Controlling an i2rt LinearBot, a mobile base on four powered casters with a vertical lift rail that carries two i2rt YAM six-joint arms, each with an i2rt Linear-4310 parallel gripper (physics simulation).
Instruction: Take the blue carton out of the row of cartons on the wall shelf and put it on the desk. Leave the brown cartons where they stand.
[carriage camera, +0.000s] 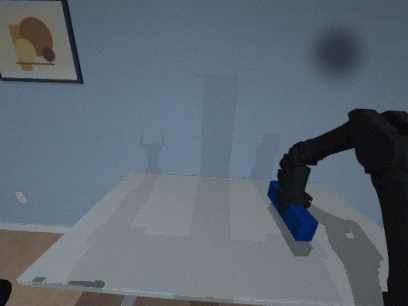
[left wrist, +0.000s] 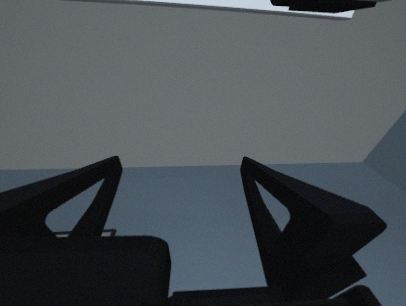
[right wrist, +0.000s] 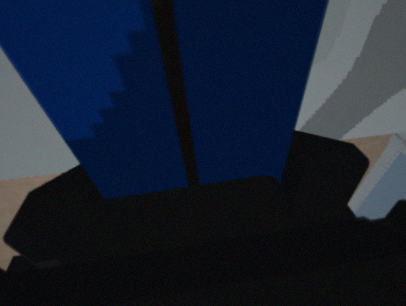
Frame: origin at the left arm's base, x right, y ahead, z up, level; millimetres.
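Where they show: left gripper, fingertip midpoint: (left wrist: 182, 162); right gripper, fingertip midpoint: (carriage camera: 287, 215).
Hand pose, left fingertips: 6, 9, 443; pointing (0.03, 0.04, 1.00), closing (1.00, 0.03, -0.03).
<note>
Things, the pixels of their top centre, and the offset from my left fingertips, as dx, dy, dz. Level surfaces: height alone.
- blue carton at its top centre: (right wrist: 199, 216) (carriage camera: 290, 197) +669, +391, -378
- white desk at its surface level: dz -615
- wall socket at its top centre: (carriage camera: 18, 191) -1299, +941, -878
- brown floor at its surface level: dz -1334
The blue carton (carriage camera: 304, 226) (right wrist: 230, 95), a long box with a dark stripe, is held over the right part of the white desk (carriage camera: 165, 262) (right wrist: 25, 130). My right gripper (carriage camera: 295, 204) is shut on the carton near its middle, from above. The carton's shadow falls on the desk top beside and below it; how large the gap is, I cannot tell. My left gripper (left wrist: 182, 162) is open and empty, with wall and ceiling behind its fingers. The wall shelf and the brown cartons do not show in these views.
A blue wall stands behind the desk, with a framed picture (carriage camera: 36, 42) at upper left and a wall socket (carriage camera: 20, 197) low at left. The brown floor (carriage camera: 30, 245) shows at lower left. A white ceiling lamp (left wrist: 200, 9) crosses the top of the left wrist view.
</note>
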